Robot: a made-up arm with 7 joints.
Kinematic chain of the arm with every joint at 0, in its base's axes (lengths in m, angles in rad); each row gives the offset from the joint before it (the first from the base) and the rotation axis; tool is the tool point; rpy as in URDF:
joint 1: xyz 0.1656 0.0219 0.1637 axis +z
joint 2: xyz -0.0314 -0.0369 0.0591 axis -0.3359 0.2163 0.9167
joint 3: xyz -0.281 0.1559 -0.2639 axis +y
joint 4: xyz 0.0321 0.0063 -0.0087 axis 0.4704 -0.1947 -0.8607
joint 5: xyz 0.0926 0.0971 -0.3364 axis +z
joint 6: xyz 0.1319 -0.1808 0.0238 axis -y
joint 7: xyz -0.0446 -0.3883 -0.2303 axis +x
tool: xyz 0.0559 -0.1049 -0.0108 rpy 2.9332 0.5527 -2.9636
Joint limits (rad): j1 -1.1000..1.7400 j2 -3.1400..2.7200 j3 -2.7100..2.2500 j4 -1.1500..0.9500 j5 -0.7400..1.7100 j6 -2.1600..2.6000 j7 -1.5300..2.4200
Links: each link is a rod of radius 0.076 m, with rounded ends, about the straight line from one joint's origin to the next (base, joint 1, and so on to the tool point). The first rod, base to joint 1, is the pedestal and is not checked.
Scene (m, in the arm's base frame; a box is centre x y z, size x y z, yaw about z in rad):
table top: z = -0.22
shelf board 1: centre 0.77 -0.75 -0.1 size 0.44 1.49 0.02 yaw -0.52
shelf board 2: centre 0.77 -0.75 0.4 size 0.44 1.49 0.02 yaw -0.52
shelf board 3: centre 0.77 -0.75 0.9 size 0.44 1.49 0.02 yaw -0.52
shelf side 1: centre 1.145 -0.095 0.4 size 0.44 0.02 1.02 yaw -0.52
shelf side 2: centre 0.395 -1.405 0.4 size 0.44 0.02 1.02 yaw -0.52
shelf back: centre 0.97 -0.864 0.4 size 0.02 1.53 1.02 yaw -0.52
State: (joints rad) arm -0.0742 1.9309 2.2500 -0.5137 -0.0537 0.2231 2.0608
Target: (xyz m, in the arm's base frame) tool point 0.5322 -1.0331 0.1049
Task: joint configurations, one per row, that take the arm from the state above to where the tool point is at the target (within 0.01 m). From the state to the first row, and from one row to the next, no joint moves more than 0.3 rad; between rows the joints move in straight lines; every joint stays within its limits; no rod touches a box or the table.
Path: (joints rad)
1: -0.1801 1.7914 2.2500 -0.5202 -0.2776 0.0204 2.1611
2: -0.2861 1.6519 2.2500 -0.5267 -0.5014 -0.1824 2.2614
3: -0.3115 1.6167 1.9998 -0.6738 -0.5293 -0.3035 2.3011
4: -0.3370 1.5815 1.7496 -0.8208 -0.5571 -0.4246 2.3407
5: -0.3624 1.5462 1.4993 -0.9679 -0.5850 -0.5458 2.3804
6: -0.3879 1.5110 1.2491 -1.1150 -0.6128 -0.6669 2.4200
7: -0.2984 1.5764 1.3249 -1.0173 -0.5146 -0.4150 2.3544
8: -0.2089 1.6418 1.4007 -0.9197 -0.4163 -0.1630 2.2889
9: -0.1194 1.7072 1.4765 -0.8220 -0.3181 0.0889 2.2233
10: -0.0299 1.7726 1.5522 -0.7244 -0.2198 0.3408 2.1578

